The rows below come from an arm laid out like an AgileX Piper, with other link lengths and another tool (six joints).
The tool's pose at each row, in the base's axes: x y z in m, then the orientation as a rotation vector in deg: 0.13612 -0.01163 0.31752 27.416 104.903 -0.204; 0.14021 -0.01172 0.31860 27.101 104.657 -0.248; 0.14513 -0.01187 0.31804 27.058 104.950 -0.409; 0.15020 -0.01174 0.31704 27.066 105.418 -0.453; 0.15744 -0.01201 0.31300 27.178 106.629 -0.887; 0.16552 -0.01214 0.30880 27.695 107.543 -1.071; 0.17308 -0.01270 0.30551 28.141 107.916 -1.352; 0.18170 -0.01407 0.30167 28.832 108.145 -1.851; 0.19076 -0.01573 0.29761 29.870 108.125 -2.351; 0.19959 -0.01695 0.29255 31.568 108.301 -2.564; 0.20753 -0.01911 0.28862 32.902 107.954 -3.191
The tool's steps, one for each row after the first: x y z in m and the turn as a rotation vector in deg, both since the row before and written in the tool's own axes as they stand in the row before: -0.00197 0.00150 0.00343 -0.168 -0.285 -0.191; -0.00066 0.00131 0.00473 0.120 0.251 -0.161; -0.00022 0.00152 0.00494 0.089 0.447 -0.099; 0.00188 0.00116 0.00800 0.495 1.114 -0.352; 0.00169 0.00161 0.00880 0.500 0.921 0.098; 0.00073 0.00131 0.00813 0.464 0.373 0.100; 0.00062 0.00088 0.00947 0.720 0.232 0.188; 0.00056 0.00085 0.01001 0.868 0.045 0.469; 0.00167 0.00109 0.01005 1.032 0.393 1.009; 0.00053 0.00031 0.00910 1.063 -0.232 0.677
